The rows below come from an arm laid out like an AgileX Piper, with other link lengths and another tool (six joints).
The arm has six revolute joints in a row. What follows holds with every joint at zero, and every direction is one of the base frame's. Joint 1 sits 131.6 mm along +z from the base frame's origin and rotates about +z. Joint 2 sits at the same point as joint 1 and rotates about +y. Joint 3 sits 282.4 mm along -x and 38.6 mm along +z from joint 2 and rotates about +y. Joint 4 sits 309.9 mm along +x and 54.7 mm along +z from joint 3 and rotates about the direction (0.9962, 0, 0.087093). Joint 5 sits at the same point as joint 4 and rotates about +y. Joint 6 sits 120.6 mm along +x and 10.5 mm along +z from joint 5 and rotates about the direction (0.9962, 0, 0.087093). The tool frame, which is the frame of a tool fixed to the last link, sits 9.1 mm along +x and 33 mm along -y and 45 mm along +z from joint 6; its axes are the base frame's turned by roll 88.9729, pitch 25.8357 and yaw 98.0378 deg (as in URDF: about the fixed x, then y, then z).
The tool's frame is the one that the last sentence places.
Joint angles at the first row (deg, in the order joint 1, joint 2, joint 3, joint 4, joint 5, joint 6):
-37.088, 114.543, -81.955, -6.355, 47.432, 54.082
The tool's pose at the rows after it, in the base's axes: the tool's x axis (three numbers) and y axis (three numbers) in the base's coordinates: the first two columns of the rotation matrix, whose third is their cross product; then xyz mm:
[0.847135 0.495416 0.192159 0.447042 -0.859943 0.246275 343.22 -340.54 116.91]
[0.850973 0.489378 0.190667 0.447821 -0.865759 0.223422 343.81 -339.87 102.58]
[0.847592 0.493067 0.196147 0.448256 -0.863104 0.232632 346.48 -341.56 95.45]
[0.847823 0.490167 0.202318 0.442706 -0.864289 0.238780 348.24 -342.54 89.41]
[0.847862 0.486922 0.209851 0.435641 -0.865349 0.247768 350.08 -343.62 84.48]
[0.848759 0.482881 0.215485 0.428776 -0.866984 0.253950 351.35 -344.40 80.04]
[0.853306 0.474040 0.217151 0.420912 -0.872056 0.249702 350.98 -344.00 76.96]
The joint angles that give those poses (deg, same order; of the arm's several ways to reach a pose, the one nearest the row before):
-37.088, 115.770, -81.955, -5.730, 47.547, 53.954
-37.088, 117.451, -81.955, -5.225, 47.140, 53.889
-37.089, 118.395, -81.957, -5.203, 45.549, 53.824
-37.088, 119.170, -81.954, -5.138, 44.294, 54.126
-37.088, 119.821, -81.956, -5.092, 42.979, 54.494
-37.088, 120.399, -81.954, -5.092, 41.937, 54.901
-37.088, 120.749, -81.957, -5.032, 41.806, 55.424

